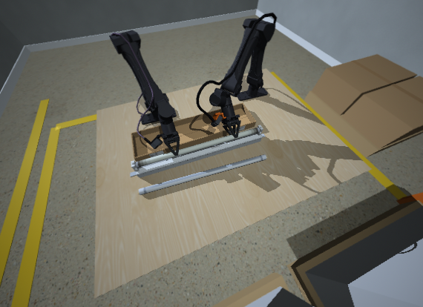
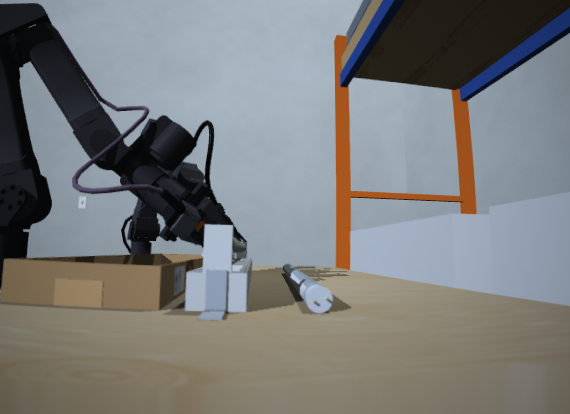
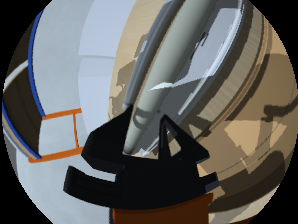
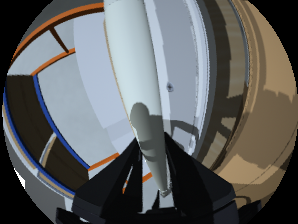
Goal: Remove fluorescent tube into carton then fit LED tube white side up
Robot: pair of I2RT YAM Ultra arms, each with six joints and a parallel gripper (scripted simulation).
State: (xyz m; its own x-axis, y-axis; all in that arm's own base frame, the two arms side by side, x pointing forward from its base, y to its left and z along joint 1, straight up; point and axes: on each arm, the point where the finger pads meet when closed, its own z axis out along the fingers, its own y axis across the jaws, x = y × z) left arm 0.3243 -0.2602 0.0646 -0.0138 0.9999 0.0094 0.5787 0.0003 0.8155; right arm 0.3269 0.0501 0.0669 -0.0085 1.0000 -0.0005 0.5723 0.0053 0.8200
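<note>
The white fixture lies 12 cm to the left of my right hand and 1 cm below it. From my right hand the other things lie so: brown carton 14 cm behind, 12 cm to the left, 4 cm below; LED tube 11 cm ahead, 11 cm to the left, 5 cm below; old fluorescent tube 12 cm to the left.
</note>
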